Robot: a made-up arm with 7 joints.
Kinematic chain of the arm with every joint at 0, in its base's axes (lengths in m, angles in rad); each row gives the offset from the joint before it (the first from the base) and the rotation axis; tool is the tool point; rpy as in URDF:
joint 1: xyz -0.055 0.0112 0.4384 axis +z
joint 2: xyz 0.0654 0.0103 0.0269 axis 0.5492 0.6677 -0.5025
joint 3: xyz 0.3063 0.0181 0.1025 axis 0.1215 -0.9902 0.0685
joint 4: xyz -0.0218 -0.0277 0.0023 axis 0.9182 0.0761 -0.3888
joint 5: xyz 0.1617 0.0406 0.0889 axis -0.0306 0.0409 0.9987
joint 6: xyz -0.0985 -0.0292 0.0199 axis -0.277 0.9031 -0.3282
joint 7: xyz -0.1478 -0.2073 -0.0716 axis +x
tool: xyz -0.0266 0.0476 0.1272 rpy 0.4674 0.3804 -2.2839
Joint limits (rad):
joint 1: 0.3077..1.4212
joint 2: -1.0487..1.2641
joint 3: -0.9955..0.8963
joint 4: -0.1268..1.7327
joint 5: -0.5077..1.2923
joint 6: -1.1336..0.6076
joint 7: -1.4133..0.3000
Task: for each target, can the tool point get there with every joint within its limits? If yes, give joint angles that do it. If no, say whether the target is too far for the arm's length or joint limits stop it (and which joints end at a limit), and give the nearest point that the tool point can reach.
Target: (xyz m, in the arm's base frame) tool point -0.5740 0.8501 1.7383
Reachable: no: too far | nearest point -0.3247 0.4712 1.0614 | short by 0.815 m
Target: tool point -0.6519 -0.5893 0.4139
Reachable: no: joint limits stop it (at a limit: joint 1, joint 2, joint 3, joint 5, joint 6, joint 7) | nearest point -0.1677 -0.2617 0.3069 | short by 0.594 m
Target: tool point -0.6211 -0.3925 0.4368
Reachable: no: joint limits stop it (at a limit: joint 1, joint 2, joint 3, joint 4, joint 5, joint 7) | nearest point -0.1824 -0.2215 0.3338 | short by 0.482 m
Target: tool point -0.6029 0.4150 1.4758
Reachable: no: too far | nearest point -0.3986 0.3298 1.0882 | short by 0.446 m
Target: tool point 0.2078 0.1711 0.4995
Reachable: yes | joints 0.5282 -0.0133 0.3384 0.8725 -0.1640 -0.7264 -0.8652
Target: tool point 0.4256 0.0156 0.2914
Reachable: yes | joints 1.0291 0.7742 -0.4629 0.5178 1.0491 0.2887 -0.7157
